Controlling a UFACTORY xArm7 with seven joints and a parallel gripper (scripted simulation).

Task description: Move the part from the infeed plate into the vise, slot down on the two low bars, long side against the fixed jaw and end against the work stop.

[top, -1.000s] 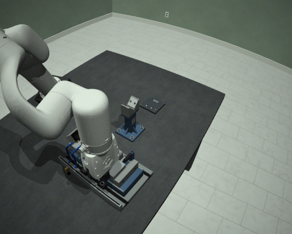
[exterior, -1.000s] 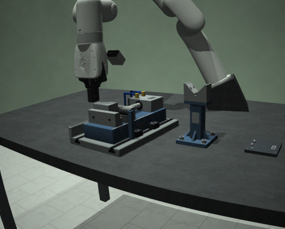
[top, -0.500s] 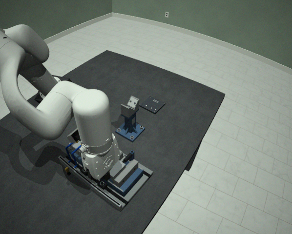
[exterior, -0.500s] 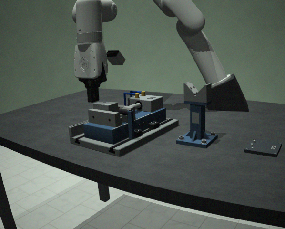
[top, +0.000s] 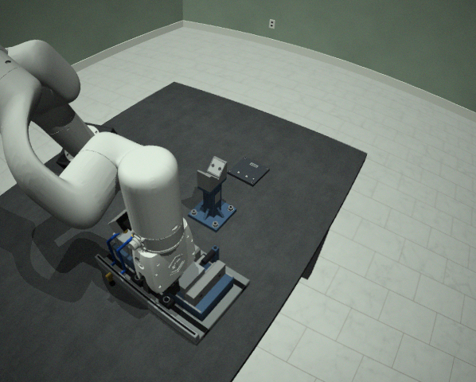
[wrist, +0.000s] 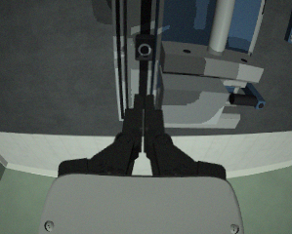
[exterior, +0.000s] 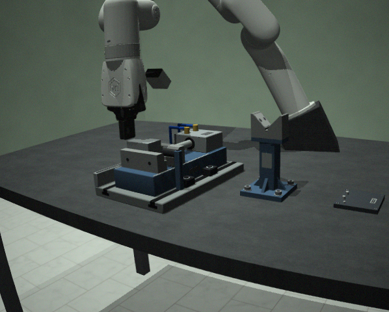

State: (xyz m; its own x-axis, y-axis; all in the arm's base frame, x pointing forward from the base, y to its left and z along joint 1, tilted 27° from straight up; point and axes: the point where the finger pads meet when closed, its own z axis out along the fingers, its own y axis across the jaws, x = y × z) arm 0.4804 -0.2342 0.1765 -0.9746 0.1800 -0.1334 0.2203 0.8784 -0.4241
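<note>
My hand is 4 cm to the right of the part, 4 cm above it and 1 cm short of it. Round my hand: work stop (11 cm to the left, 4 cm below, 2 cm ahead); then moving jaw (7 cm to the left, 5 cm below, 2 cm behind); then fixed jaw (6 cm to the left, 5 cm below, 4 cm ahead).
</note>
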